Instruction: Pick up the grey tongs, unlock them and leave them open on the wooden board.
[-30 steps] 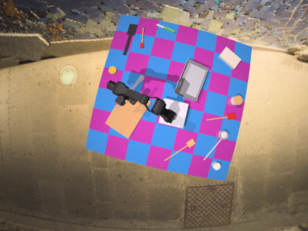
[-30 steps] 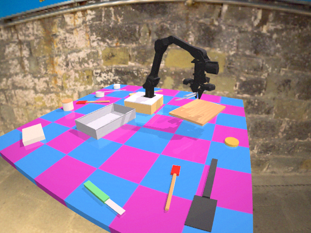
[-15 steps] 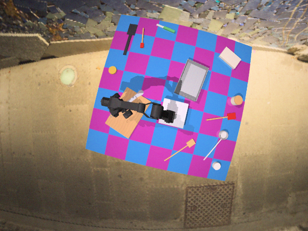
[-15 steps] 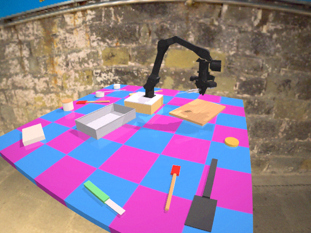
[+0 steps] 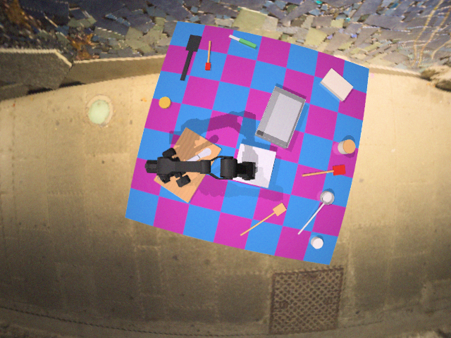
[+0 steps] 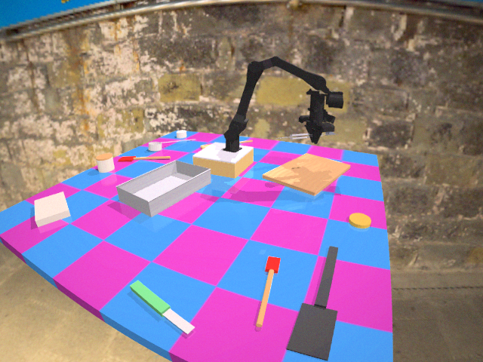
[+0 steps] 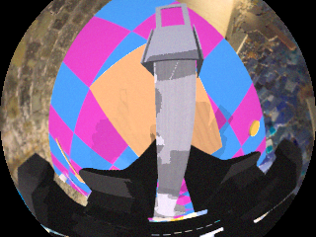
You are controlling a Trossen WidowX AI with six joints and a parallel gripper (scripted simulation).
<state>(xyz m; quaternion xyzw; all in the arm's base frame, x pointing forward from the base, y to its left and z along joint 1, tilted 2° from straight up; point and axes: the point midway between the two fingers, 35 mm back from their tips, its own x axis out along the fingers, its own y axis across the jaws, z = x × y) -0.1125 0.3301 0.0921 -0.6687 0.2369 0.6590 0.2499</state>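
My gripper tip is 20 mm short of the wooden board and 120 mm above it. From my gripper tip the other things lie so: black spatula (660 mm ahead, 250 mm to the left, 120 mm below); then yellow disc (310 mm ahead, 260 mm to the left, 120 mm below); then grey roasting tin (460 mm ahead, 400 mm to the right, 100 mm below).
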